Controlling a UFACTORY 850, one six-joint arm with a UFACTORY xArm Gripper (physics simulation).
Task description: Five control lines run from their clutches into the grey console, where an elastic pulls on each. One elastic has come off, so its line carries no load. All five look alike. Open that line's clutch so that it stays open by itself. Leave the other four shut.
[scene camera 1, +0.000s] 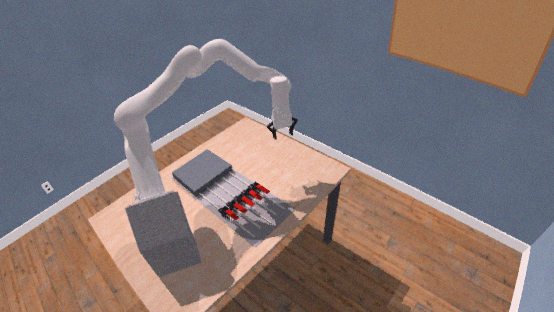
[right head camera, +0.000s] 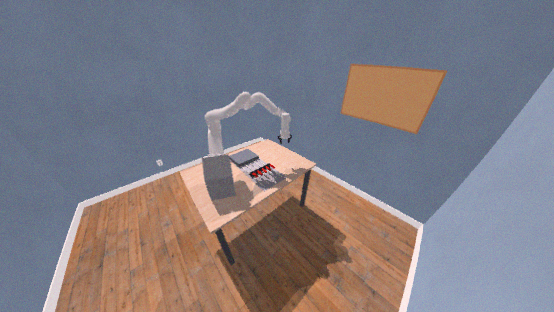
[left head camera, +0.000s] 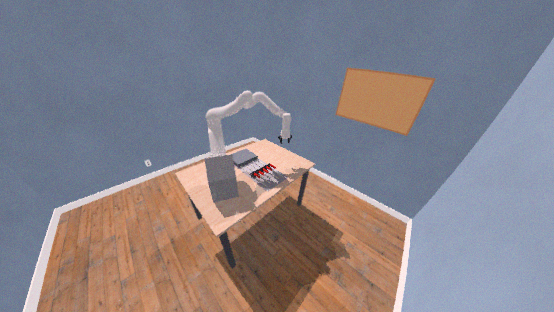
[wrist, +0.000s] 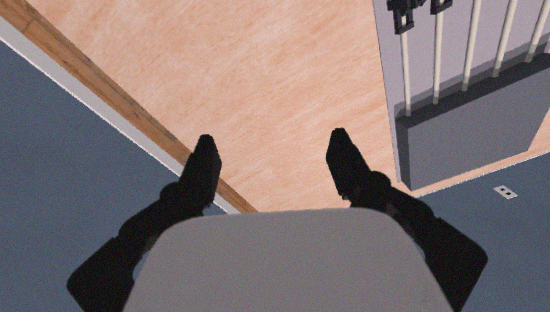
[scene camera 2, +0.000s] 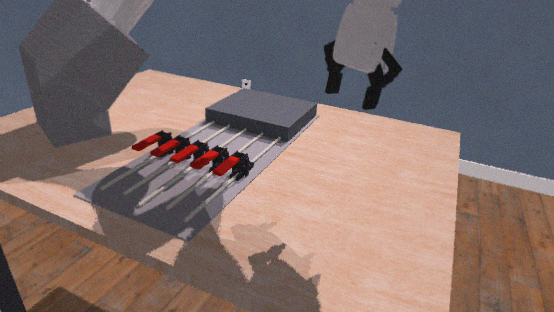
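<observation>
The grey console sits at the back end of a thin grey plate. Several pale lines run from it through a row of black clutches with red levers. In scene camera 2 the right-end lever, the middle lever and the left-end lever all lie low, pointing away from the console, and look shut. Which line is slack cannot be told. My gripper is open and empty, high above the table beside the console, pointing down.
The arm stands on a grey block pedestal at the other side of the console. The wooden table carries everything. Arm shadows fall across the plate and the front of the table. A cork board hangs on the wall.
</observation>
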